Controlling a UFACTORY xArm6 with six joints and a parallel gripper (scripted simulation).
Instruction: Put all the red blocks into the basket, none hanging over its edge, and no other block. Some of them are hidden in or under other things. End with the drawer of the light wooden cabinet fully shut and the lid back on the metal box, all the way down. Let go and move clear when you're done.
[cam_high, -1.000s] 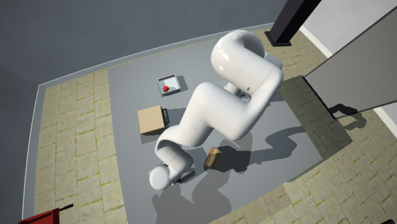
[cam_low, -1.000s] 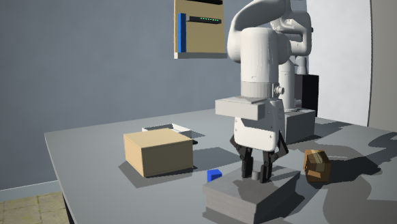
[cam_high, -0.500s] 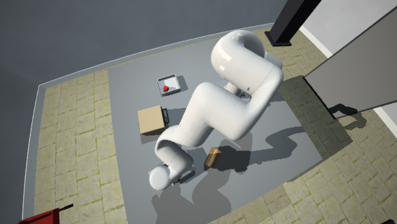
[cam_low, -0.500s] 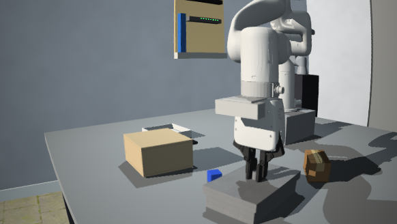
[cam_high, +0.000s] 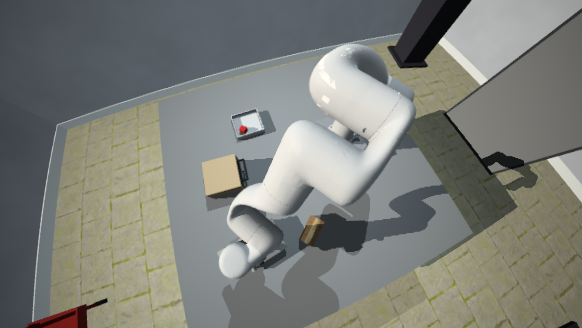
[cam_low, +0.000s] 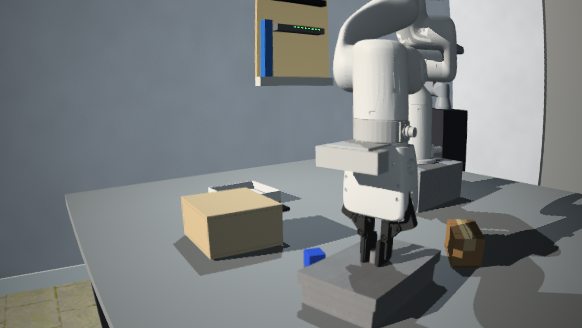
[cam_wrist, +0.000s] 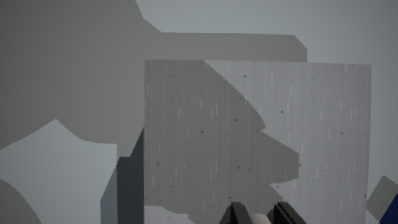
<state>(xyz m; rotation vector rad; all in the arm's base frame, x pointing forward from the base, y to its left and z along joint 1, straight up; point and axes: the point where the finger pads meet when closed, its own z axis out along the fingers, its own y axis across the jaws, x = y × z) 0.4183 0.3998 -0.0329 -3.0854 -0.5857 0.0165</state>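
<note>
Right now my hand is 230 mm past the green block, 40 mm to the left of it and 60 mm above it. Round my hand: blue block (30 mm ahead, 130 mm to the right, 60 mm below); knobbed lid (30 mm below); cardboard box (220 mm behind, 20 mm to the right, 40 mm below).
</note>
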